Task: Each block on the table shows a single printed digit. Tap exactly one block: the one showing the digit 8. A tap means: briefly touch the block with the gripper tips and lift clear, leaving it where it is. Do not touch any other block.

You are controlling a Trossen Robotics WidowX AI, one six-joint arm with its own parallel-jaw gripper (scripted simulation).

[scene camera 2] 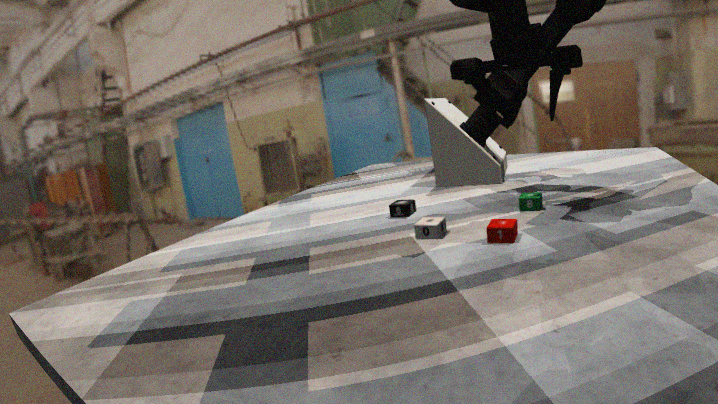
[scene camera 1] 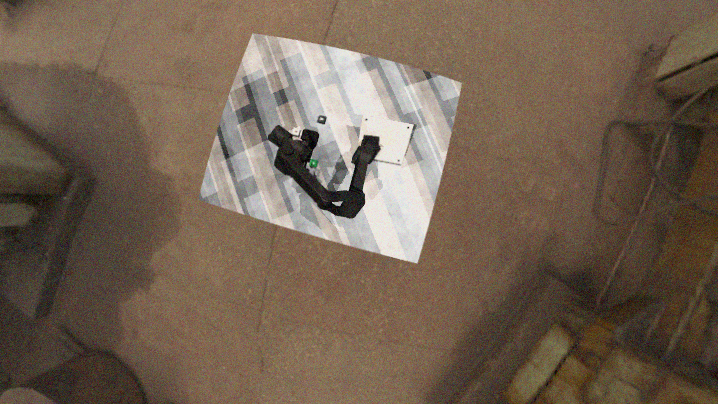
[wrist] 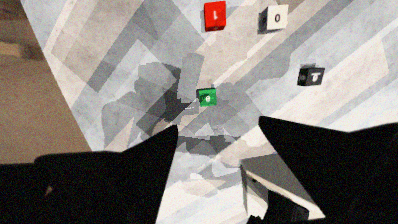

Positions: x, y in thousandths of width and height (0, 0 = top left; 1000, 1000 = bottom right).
Note:
The gripper (scene camera 2: 729, 306) is open, with nothing in its grasp.
The gripper shows as well in the wrist view (wrist: 546, 556).

